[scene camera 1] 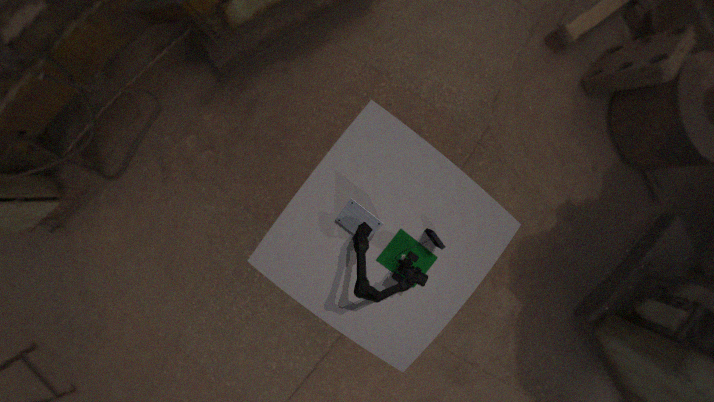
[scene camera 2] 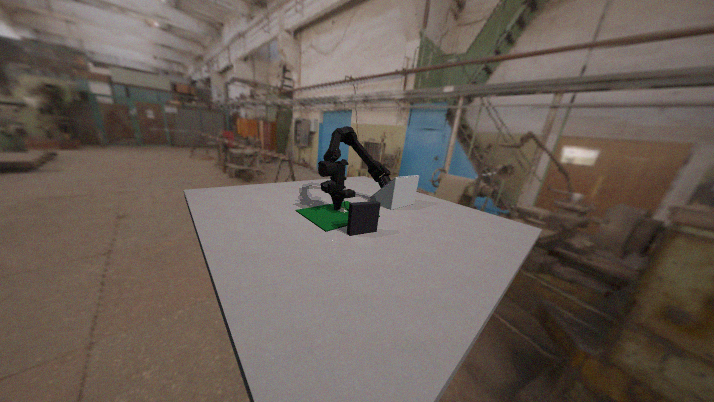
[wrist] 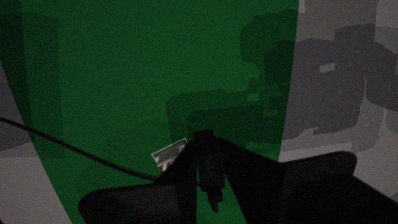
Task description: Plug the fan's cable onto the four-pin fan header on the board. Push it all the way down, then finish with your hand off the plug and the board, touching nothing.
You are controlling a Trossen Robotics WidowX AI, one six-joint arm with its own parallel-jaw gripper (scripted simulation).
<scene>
I see my gripper [wrist: 205,143], a dark plug [wrist: 210,161], a black fan [scene camera 2: 363,217] and a green board [scene camera 1: 402,241].
The green board also shows in scene camera 2 [scene camera 2: 325,217] and in the wrist view [wrist: 117,87].
</scene>
